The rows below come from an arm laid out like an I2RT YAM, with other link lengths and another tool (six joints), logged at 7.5 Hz.
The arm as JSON. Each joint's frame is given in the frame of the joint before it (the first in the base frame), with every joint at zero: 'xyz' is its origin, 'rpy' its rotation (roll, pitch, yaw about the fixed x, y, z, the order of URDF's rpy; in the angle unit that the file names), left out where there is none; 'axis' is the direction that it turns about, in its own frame. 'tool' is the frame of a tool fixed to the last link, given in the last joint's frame.
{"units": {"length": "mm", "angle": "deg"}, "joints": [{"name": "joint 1", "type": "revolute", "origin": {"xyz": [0.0, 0.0, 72.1]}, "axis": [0.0, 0.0, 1.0]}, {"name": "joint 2", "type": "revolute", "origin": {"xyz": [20.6, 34.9, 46.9], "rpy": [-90.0, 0.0, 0.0]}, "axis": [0.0, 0.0, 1.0]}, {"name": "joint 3", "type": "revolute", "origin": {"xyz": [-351.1, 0.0, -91.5], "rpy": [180.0, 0.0, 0.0]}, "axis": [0.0, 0.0, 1.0]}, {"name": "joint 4", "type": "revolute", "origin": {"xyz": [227.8, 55.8, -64.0]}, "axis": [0.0, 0.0, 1.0]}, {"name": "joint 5", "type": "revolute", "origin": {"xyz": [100.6, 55.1, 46.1], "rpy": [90.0, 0.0, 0.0]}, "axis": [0.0, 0.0, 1.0]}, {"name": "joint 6", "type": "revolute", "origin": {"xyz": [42.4, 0.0, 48.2], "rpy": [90.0, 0.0, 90.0]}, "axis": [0.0, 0.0, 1.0]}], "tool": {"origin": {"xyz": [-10.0, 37.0, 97.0], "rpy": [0.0, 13.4, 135.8]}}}
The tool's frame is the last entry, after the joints.
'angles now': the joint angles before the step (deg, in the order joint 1, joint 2, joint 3, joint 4, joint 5, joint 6). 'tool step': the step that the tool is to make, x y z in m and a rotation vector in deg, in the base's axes. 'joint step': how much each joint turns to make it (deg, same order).
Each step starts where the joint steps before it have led.
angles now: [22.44 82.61 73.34 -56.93 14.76 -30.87]
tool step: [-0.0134 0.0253 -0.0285 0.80 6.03 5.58]
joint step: [4.32 1.85 -3.61 0.31 -3.47 -0.01]
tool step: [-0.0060 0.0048 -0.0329 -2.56 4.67 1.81]
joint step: [1.57 3.09 -4.50 2.33 0.04 -0.26]
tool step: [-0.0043 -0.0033 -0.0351 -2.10 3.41 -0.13]
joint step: [-0.07 3.12 -5.50 4.62 0.24 0.01]
